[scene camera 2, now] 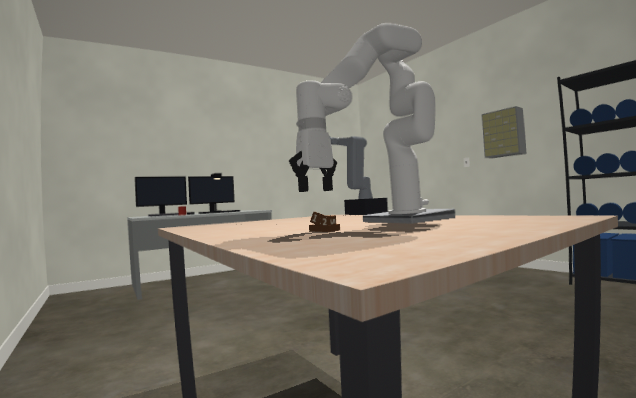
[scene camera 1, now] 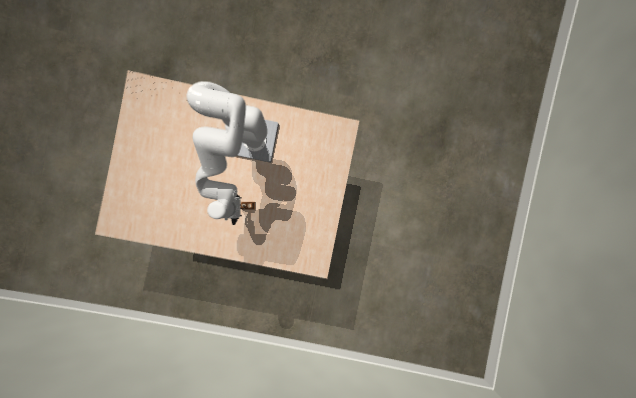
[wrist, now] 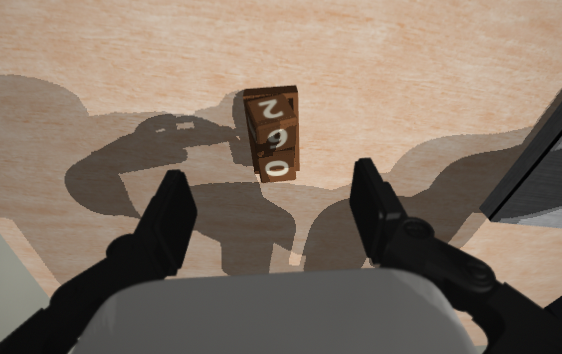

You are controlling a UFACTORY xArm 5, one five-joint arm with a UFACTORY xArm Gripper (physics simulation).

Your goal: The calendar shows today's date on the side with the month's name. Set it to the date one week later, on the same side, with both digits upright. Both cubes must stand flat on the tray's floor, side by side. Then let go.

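The small brown calendar tray point(scene camera 1: 254, 206) point(scene camera 2: 324, 228) point(wrist: 270, 90) stands on the table. One brown cube point(scene camera 2: 316, 218) point(wrist: 271, 109) is tilted, not flat; the wrist view shows a white 2 and a 6 on it, and scene camera 2 shows what looks like a 1. The other cube point(scene camera 2: 330, 221) point(wrist: 276, 169) is beside it, touching or nearly so; a 0 shows in the wrist view and a 2 in scene camera 2. The month's name cannot be read. My gripper point(scene camera 1: 237, 209) point(scene camera 2: 315, 185) point(wrist: 271, 185) is wide open and empty, above the tray and cubes, apart from them.
The wooden table point(scene camera 1: 150, 165) point(scene camera 2: 475, 250) point(wrist: 400, 60) carries the arm's grey base plate point(scene camera 1: 274, 142) point(scene camera 2: 390, 218) point(wrist: 520, 185). The arm's shadows fall across the table around the tray. A desk with monitors and a shelf rack point(scene camera 2: 564, 150) stand beyond the table.
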